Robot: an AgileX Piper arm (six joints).
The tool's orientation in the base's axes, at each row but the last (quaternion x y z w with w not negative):
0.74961, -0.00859, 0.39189, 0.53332
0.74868, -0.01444, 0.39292, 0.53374
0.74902, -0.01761, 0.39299, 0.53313
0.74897, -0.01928, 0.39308, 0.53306
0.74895, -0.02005, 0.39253, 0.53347
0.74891, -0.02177, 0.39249, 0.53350
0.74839, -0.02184, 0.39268, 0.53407
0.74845, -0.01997, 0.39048, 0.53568
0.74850, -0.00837, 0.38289, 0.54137
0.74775, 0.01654, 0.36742, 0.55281
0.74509, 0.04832, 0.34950, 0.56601
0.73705, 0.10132, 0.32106, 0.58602
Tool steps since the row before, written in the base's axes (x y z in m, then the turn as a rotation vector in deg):
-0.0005, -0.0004, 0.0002, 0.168, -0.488, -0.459
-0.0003, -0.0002, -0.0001, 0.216, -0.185, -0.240
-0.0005, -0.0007, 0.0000, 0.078, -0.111, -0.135
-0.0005, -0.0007, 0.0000, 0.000, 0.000, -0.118
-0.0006, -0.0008, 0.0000, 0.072, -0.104, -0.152
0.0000, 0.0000, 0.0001, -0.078, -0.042, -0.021
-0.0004, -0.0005, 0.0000, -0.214, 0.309, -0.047
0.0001, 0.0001, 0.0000, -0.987, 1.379, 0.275
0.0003, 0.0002, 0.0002, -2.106, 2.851, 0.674
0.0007, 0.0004, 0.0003, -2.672, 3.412, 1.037
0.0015, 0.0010, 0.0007, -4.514, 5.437, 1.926
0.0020, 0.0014, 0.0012, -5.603, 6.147, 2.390
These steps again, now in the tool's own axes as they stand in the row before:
-0.0004, 0.0005, 0.0000, -0.355, -0.226, 0.548
-0.0003, 0.0001, 0.0000, -0.069, -0.205, 0.303
-0.0006, 0.0005, 0.0003, -0.072, -0.093, 0.151
-0.0006, 0.0005, 0.0003, -0.072, -0.092, 0.014
-0.0007, 0.0006, 0.0003, -0.083, -0.107, 0.144
0.0001, 0.0001, 0.0000, -0.083, 0.037, -0.007
-0.0005, 0.0004, 0.0002, -0.057, -0.072, -0.367
0.0001, -0.0001, 0.0000, 0.017, 0.072, -1.716
0.0004, -0.0001, 0.0000, 0.050, 0.262, -3.598
0.0008, -0.0002, 0.0000, 0.072, 0.565, -4.420
0.0019, -0.0002, 0.0000, 0.050, 1.222, -7.221
0.0027, 0.0003, -0.0001, -0.254, 1.693, -8.483

